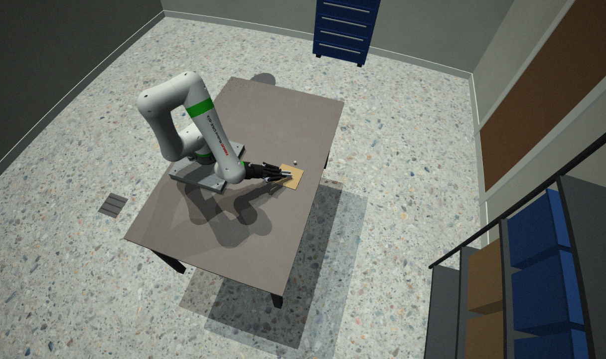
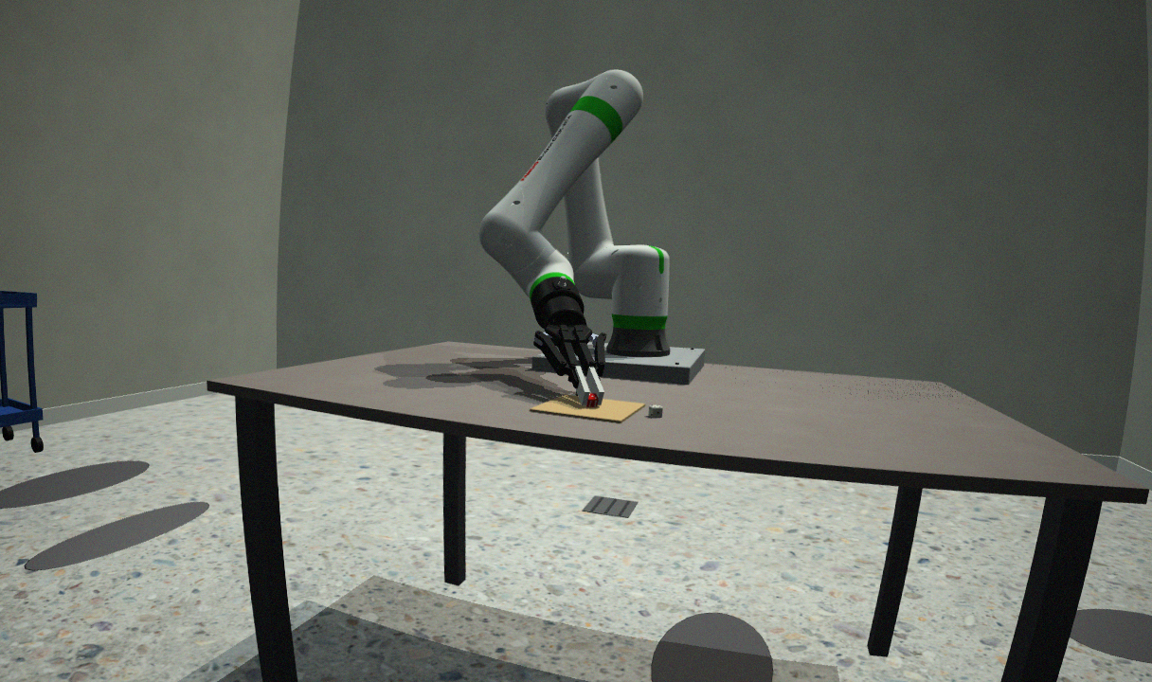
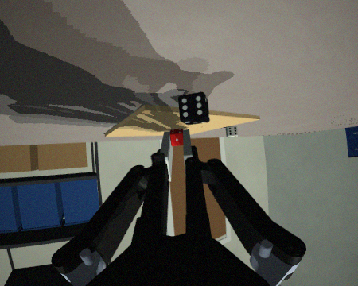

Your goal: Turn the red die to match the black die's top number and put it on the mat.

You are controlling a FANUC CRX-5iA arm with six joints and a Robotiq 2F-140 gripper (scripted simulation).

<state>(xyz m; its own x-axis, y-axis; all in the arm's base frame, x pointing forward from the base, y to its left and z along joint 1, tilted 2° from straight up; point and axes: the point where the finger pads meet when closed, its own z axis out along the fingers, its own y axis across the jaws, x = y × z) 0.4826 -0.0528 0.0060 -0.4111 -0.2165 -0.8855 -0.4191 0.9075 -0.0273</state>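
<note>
The red die is 2 cm below my hand, 2 cm ahead of it and 1 cm to the left of it. Also, from my hand: tan mat 3 cm below, 2 cm ahead, 1 cm to the left; white die 11 cm to the left, 4 cm ahead, 3 cm below; black die 9 cm behind, 3 cm below, 2 cm to the right.
</note>
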